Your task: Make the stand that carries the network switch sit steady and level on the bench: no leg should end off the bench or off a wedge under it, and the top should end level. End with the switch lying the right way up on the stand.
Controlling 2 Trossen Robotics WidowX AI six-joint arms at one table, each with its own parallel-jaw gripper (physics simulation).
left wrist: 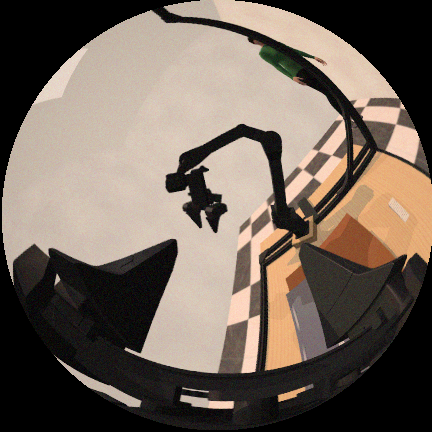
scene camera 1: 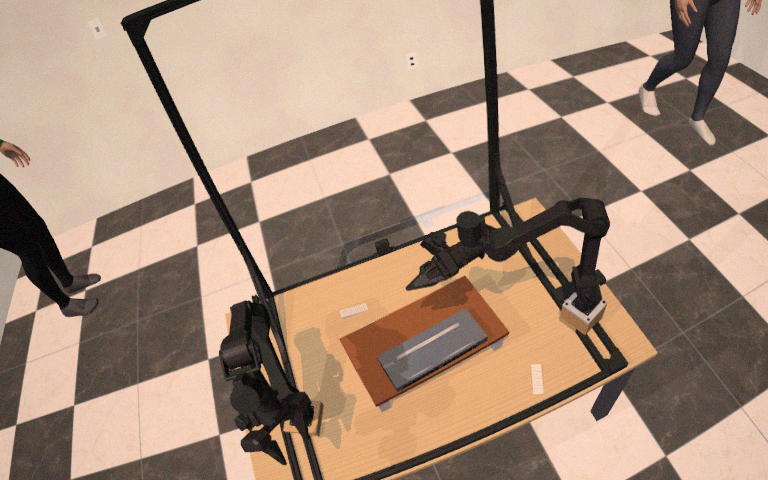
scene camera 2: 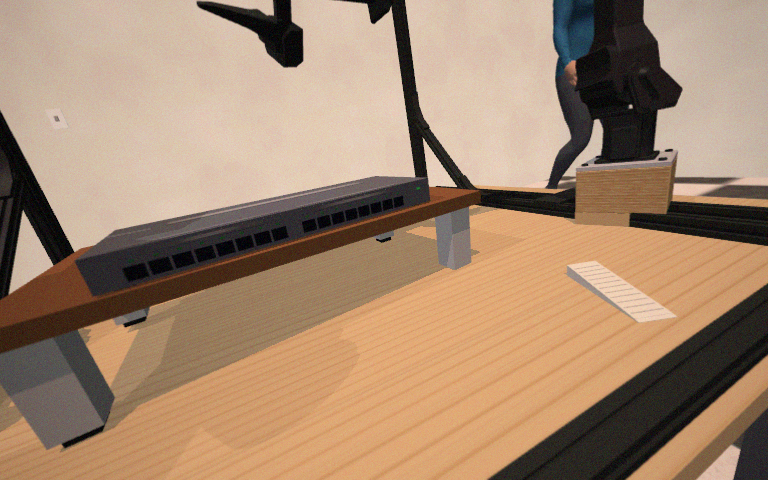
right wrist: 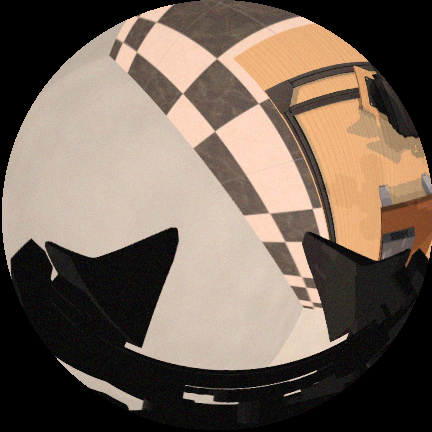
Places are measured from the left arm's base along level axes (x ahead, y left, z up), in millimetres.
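Pixels of known places: left gripper, between the fingertips: (left wrist: 241,248) (scene camera 1: 409,287); right gripper, between the fingertips: (left wrist: 207,229) (scene camera 1: 296,452) (right wrist: 244,237); left arm's base, origin of its link: (scene camera 1: 585,303) (scene camera 2: 626,158); right arm's base, origin of its link: (left wrist: 302,229).
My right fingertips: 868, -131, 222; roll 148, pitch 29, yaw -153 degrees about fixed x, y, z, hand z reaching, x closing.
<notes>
Ahead of a thing's pixels: the offset from my right fingertips to its top centre, as dx, dy, dz. "*": to the spot under its first point.
The stand, a brown board {-458, -136, -197} (scene camera 1: 368,345) (scene camera 2: 42,288) (left wrist: 350,237) (right wrist: 410,215) on grey legs, is mid-table. In scene camera 2 its near left leg {-255, -87, -220} (scene camera 2: 56,390) leans; a black pad shows under one edge. No pad shows under the front right leg {-620, -4, -227} (scene camera 2: 454,243); whether it touches the bench is unclear. The dark grey switch {-444, -79, -176} (scene camera 1: 433,348) (scene camera 2: 254,226) (left wrist: 310,325) (right wrist: 395,247) lies flat on the board's front half. One white wedge {-396, -417, -296} (scene camera 1: 353,310) (left wrist: 398,209) lies behind the stand, another {-618, +162, -296} (scene camera 1: 536,378) (scene camera 2: 620,291) right of it. Left gripper (left wrist: 240,244), open and empty, hangs above the stand's rear. Right gripper (left wrist: 209,229) (right wrist: 240,233), open and empty, is at the left.
A black rail {* -442, +176, -288} (scene camera 1: 498,421) (scene camera 2: 640,390) runs along the table's front edge. Upright black posts (scene camera 1: 198,152) (scene camera 1: 490,101) rise at both sides. The left arm's base block (scene camera 1: 583,316) (scene camera 2: 623,189) stands at the right. People stand beyond the table.
</notes>
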